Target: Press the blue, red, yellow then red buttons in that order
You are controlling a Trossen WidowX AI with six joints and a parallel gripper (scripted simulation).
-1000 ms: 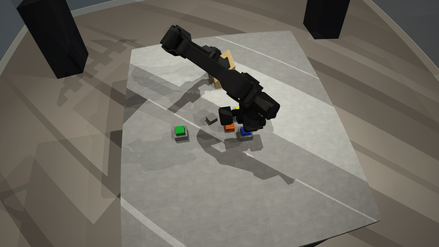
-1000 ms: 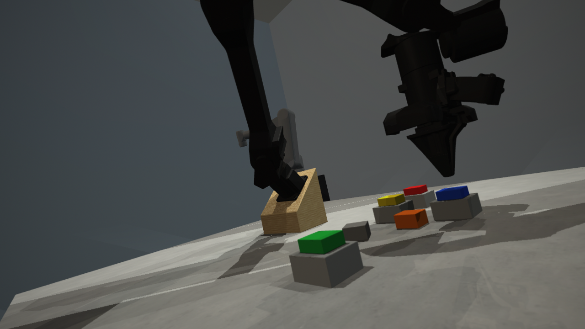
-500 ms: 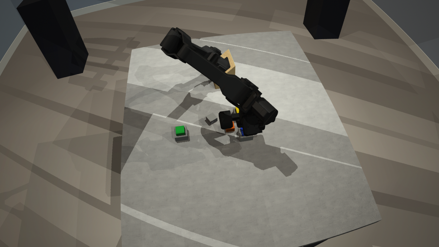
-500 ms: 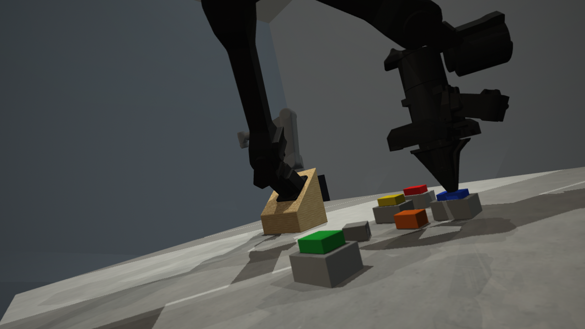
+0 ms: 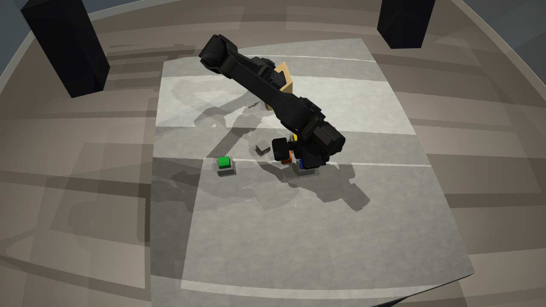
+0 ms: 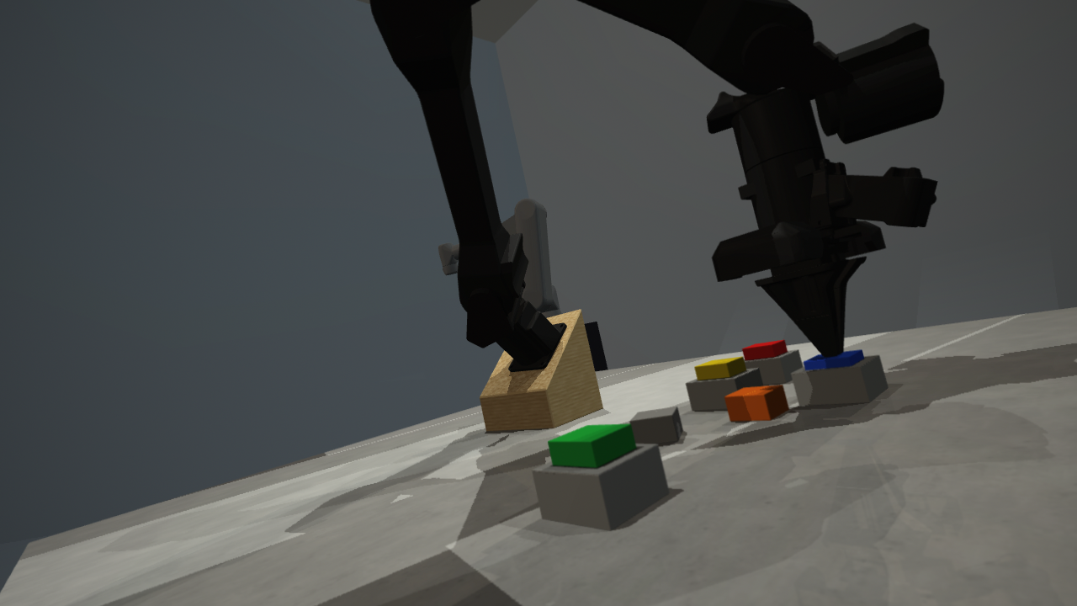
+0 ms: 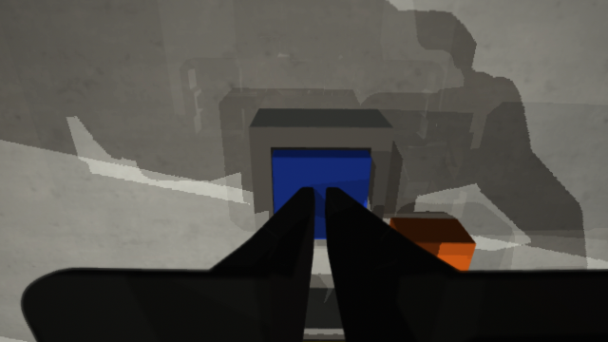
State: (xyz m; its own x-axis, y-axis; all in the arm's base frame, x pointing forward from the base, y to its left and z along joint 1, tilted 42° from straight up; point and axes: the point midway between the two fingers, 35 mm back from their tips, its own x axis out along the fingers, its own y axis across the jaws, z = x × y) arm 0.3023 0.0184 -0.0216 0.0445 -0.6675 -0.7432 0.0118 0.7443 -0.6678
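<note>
The blue button is 1 cm below my gripper tip. Round my gripper tip: red button 10 cm behind, 10 cm to the left; orange block 4 cm behind, 5 cm to the right, 2 cm below; yellow button 10 cm behind.
</note>
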